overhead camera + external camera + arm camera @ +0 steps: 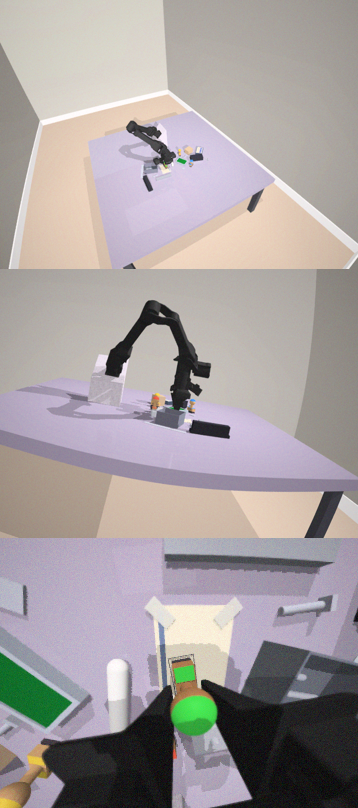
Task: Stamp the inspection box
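Right now my gripper tip is right at the green-knobbed stamp. From my gripper tip the other things lie so: red-knobbed stamp: 90 mm behind, 40 mm to the left; then cream card: 20 mm below, 10 mm to the right, 10 mm ahead; then white pen: 80 mm to the left, 60 mm behind, 10 mm below.
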